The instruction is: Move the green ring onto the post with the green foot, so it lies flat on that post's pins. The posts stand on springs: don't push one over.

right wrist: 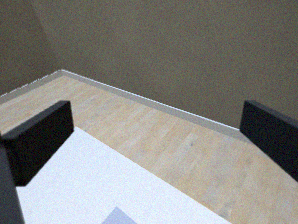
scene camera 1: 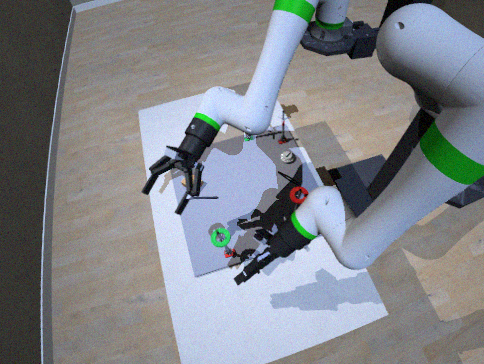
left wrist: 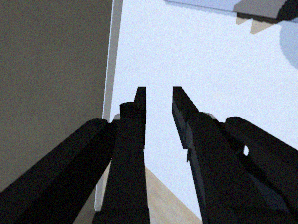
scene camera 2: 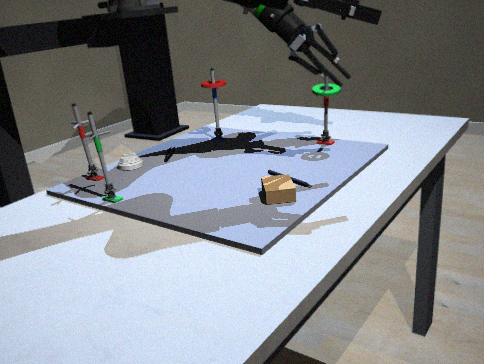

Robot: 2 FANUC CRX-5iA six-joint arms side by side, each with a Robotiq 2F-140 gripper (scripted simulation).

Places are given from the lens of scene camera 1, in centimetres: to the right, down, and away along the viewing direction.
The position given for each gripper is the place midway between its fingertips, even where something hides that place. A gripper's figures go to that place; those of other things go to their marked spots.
left gripper [scene camera 1: 239, 280]: -1, 33, 90
right gripper [scene camera 1: 160, 203]: -25, 6, 83
board [scene camera 1: 252, 195]: 5, 6, 122
